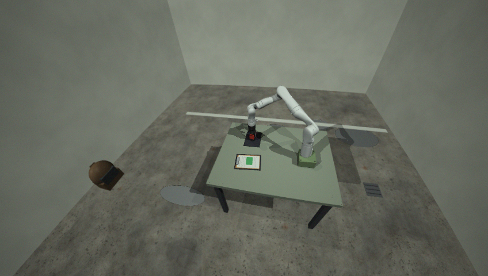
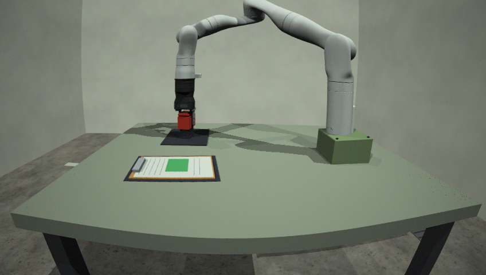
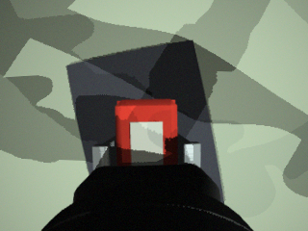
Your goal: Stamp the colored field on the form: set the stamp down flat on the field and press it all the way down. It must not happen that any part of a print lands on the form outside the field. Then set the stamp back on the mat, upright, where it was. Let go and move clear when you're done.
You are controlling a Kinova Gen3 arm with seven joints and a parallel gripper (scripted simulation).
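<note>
Right now my hand is 2 cm above the red stamp. From my hand the other things lie so: clipboard (31 cm to the left, 6 cm below, 5 cm ahead); then dark mat (7 cm below).
</note>
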